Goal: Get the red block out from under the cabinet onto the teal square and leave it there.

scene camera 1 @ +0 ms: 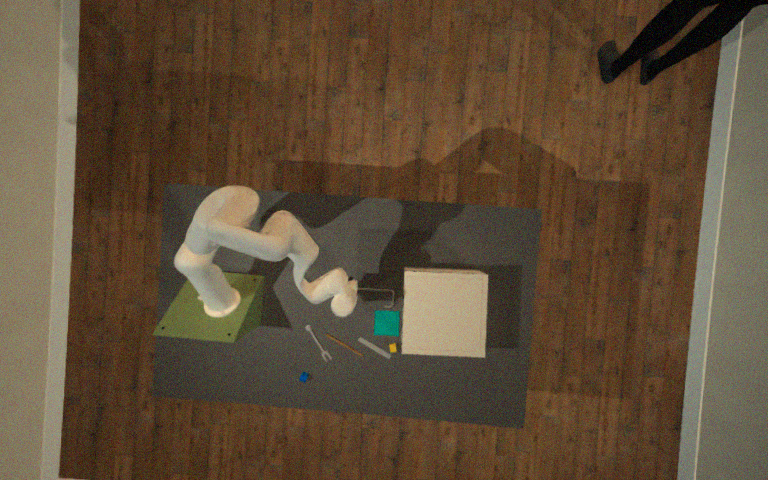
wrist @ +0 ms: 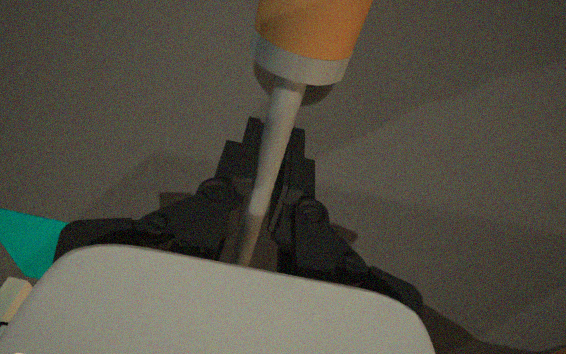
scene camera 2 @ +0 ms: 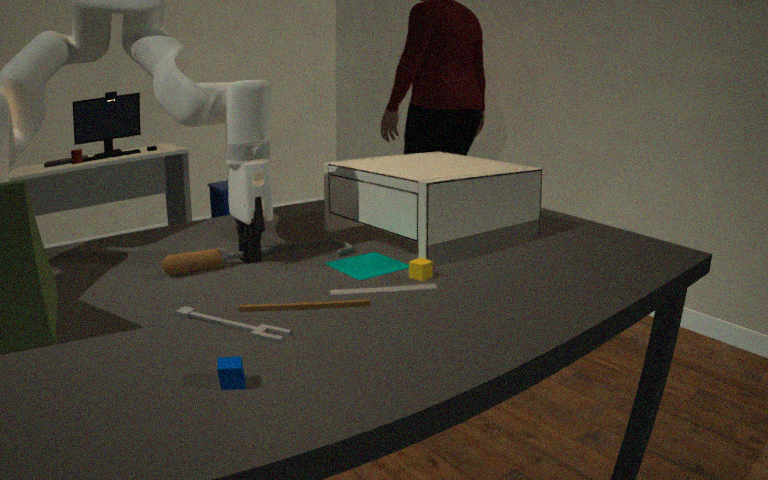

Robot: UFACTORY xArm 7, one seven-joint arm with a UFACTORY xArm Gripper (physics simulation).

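Where they show: gripper, between the fingertips: (wrist: 270,147) (scene camera 2: 250,260); arm's base, origin of its link: (scene camera 1: 222,302).
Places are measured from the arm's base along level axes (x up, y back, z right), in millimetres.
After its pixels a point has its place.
Observation:
My gripper (scene camera 2: 250,257) @[x -113, y -460, z -112 mm] (wrist: 270,147) @[x -113, y -460, z -112 mm] is shut on the metal shaft of a hook tool. The tool's orange handle (scene camera 2: 195,262) @[x -91, y -355, z -84 mm] (wrist: 311,30) @[x -80, y -396, z -105 mm] points back toward the arm's base, and its bent hook (scene camera 1: 393,297) @[x -102, y -633, z -106 mm] (scene camera 2: 345,247) @[x -107, y -628, z -86 mm] lies close to the near side of the cabinet. The tool is low, at or just above the table. The cream cabinet (scene camera 1: 444,311) @[x 22, y -819, z -113 mm] (scene camera 2: 481,206) @[x -30, y -816, z 50 mm] stands on short legs. The teal square (scene camera 1: 386,323) @[x -113, y -623, z 6 mm] (scene camera 2: 368,264) @[x -113, y -626, z 3 mm] (wrist: 31,241) @[x -112, y -612, z 28 mm] lies flat in front of the cabinet, beside the hook end. The red block does not show in any view.
A yellow block (scene camera 1: 392,348) @[x -88, y -662, z 94 mm] (scene camera 2: 420,270) @[x -97, y -656, z 108 mm] stands near the cabinet's corner leg. A grey bar (scene camera 1: 373,347) @[x -111, y -586, z 112 mm] (scene camera 2: 385,289) @[x -112, y -594, z 116 mm], a brown stick (scene camera 1: 344,344) @[x -107, y -467, z 119 mm] (scene camera 2: 305,305) @[x -107, y -469, z 127 mm], a forked tool (scene camera 1: 317,341) @[x -108, y -356, z 127 mm] (scene camera 2: 226,322) @[x -107, y -356, z 134 mm] and a blue block (scene camera 1: 304,376) @[x -89, y -330, z 269 mm] (scene camera 2: 231,374) @[x -95, y -324, z 289 mm] lie on the camera 2 side.

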